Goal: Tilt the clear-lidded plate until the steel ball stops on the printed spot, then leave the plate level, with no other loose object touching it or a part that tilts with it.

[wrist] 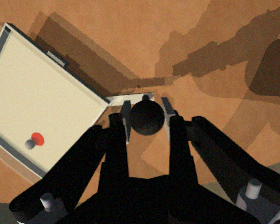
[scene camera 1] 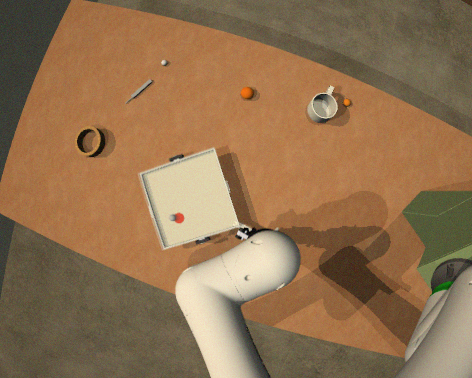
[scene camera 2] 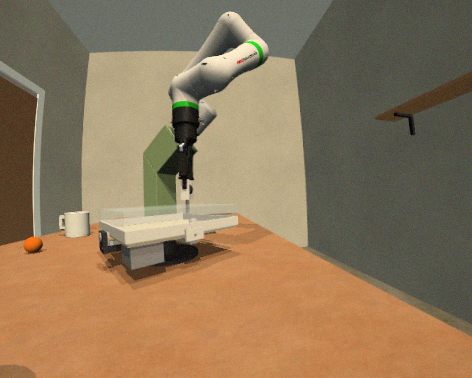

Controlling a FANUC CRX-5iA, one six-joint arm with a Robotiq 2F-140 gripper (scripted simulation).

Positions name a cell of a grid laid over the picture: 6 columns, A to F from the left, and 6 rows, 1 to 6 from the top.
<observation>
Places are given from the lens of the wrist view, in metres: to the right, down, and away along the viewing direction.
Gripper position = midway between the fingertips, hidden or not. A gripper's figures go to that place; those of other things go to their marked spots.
gripper (wrist: D3): 0.01, 0.00, 0.22
square cream plate (wrist: B3): -0.13, -0.01, 0.23
</observation>
